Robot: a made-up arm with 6 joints. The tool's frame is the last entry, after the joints. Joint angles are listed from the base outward. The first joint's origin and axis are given. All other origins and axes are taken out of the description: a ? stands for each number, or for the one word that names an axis. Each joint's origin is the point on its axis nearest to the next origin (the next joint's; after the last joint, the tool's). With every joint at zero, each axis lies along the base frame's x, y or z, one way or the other. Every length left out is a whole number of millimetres.
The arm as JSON. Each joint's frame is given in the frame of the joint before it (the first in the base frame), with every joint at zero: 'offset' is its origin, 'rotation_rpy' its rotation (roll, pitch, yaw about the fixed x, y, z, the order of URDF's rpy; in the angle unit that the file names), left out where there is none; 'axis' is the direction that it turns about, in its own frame. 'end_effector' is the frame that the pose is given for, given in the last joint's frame.
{
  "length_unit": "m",
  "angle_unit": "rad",
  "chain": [
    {
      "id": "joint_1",
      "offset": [
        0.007,
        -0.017,
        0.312
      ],
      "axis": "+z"
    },
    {
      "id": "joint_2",
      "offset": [
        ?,
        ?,
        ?
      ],
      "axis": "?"
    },
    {
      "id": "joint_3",
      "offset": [
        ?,
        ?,
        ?
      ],
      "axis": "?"
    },
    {
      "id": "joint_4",
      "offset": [
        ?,
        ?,
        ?
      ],
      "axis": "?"
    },
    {
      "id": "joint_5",
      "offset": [
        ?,
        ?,
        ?
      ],
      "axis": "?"
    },
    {
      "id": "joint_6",
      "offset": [
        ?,
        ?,
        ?
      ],
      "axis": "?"
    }
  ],
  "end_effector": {
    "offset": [
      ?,
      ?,
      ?
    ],
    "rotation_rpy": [
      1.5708,
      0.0,
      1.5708
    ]
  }
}
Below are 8 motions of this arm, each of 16 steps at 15 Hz.
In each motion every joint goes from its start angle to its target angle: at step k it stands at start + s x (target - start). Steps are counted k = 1, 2, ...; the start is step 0. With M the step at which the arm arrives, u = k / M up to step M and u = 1 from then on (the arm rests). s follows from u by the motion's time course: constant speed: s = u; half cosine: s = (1 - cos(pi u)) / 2; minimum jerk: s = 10 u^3 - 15 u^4 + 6 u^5.
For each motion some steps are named. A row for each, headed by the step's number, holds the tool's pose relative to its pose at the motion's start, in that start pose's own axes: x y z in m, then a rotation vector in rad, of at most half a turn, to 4 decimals.
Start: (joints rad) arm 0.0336 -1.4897 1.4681 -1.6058 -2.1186 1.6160
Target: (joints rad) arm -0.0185 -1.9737 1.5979 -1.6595 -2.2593 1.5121
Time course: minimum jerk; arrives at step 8
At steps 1, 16:
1: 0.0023 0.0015 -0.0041 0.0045 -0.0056 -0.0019
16: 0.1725 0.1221 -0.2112 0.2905 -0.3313 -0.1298

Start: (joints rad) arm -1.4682 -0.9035 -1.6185 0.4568 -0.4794 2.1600
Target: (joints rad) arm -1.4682 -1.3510 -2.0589 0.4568 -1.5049 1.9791
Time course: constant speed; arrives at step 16
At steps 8, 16:
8: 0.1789 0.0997 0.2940 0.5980 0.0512 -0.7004
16: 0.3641 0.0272 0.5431 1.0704 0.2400 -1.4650

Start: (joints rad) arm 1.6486 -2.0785 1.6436 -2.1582 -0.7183 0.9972
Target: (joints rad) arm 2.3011 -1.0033 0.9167 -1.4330 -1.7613 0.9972
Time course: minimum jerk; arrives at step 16
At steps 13, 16:
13: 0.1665 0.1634 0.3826 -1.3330 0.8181 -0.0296
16: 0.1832 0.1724 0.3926 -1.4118 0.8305 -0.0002

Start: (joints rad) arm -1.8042 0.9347 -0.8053 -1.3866 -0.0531 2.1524
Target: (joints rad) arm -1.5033 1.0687 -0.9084 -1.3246 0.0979 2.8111
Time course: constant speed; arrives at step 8
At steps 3, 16:
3: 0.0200 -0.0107 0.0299 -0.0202 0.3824 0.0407
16: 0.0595 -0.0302 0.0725 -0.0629 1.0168 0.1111

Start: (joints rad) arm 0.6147 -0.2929 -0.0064 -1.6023 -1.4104 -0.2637
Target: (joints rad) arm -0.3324 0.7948 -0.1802 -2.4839 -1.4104 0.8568
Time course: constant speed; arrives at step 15
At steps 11, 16:
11: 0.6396 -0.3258 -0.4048 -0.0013 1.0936 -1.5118
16: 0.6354 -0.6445 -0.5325 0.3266 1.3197 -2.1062

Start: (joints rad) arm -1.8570 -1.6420 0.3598 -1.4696 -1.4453 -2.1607
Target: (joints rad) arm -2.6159 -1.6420 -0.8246 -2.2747 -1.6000 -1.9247
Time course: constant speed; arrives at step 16
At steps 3, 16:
3: 0.0011 0.1628 0.1557 -0.0324 -0.1924 0.2281
16: -0.4492 0.4512 0.8654 -0.0913 -1.1102 0.6270

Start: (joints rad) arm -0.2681 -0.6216 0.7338 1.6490 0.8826 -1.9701
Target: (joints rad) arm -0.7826 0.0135 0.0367 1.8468 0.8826 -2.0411
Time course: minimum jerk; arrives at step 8
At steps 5, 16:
5: -0.0115 0.0171 0.1459 0.1433 -0.2339 -0.0359
16: -0.0181 -0.0044 0.1981 0.1955 -0.3224 -0.0574

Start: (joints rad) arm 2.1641 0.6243 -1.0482 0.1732 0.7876 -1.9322
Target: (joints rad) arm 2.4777 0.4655 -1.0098 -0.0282 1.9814 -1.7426
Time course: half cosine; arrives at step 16
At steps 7, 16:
7: -0.0095 -0.0433 0.0149 -0.1383 0.1334 -0.4023
16: -0.0315 -0.1337 0.0576 -0.3319 0.3269 -1.0145

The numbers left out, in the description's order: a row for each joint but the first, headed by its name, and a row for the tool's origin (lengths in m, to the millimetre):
joint_2: xyz -0.004 0.06 0.0, axis +y
joint_3: xyz 0.024 0.0 0.295, axis +y
joint_4: xyz -0.025 0.0 0.72, axis +z
joint_5: xyz 0.018 -0.035 0.0, axis +y
joint_6: xyz 0.029 0.0 0.079, axis +z
tool: xyz 0.027 0.007 0.0

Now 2 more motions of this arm.
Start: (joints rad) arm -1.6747 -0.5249 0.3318 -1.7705 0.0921 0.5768
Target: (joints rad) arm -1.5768 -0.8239 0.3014 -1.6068 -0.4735 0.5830
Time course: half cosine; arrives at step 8
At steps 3, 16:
3: -0.0952 -0.0066 -0.0360 -0.1791 0.0823 0.0009
16: -0.3159 -0.0652 -0.0986 -0.6078 0.1962 0.0436

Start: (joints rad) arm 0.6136 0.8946 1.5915 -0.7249 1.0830 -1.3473
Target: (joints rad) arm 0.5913 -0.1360 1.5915 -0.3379 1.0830 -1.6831
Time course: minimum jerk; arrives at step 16
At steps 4, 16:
4: -0.0074 -0.0637 0.0479 -0.0203 0.0469 0.0778
16: 0.2479 -0.5888 0.3806 -0.1113 0.3360 0.8658

